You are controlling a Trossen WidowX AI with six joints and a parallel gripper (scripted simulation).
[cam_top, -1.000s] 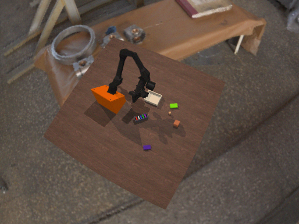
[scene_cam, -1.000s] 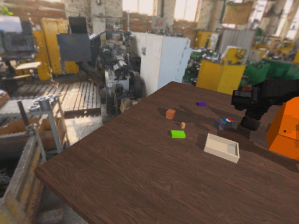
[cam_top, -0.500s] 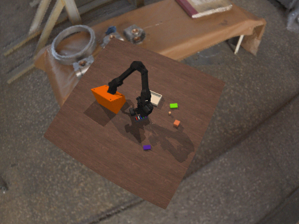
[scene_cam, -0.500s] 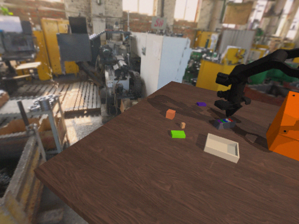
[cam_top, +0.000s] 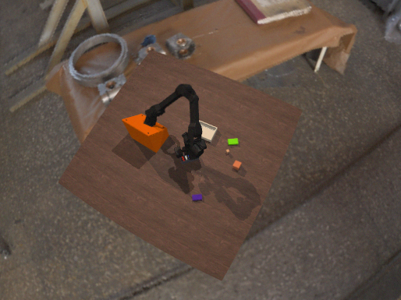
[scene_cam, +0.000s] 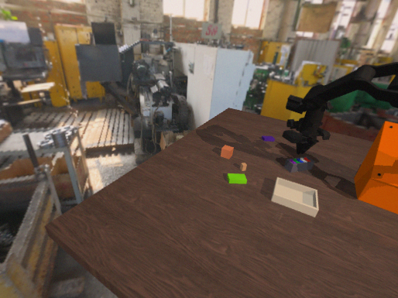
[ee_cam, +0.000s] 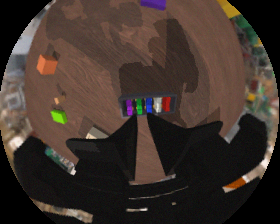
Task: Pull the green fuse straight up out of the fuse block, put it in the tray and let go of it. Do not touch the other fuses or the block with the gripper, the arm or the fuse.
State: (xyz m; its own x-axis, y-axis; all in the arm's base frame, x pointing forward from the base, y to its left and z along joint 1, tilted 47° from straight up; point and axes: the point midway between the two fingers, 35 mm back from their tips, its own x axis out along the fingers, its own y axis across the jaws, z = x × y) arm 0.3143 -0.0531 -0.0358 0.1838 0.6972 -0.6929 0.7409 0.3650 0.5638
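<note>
The green fuse is 50 mm below my gripper tip. The rest, counted from my gripper tip: tray 200 mm to the left, 70 mm below, 10 mm ahead.
</note>
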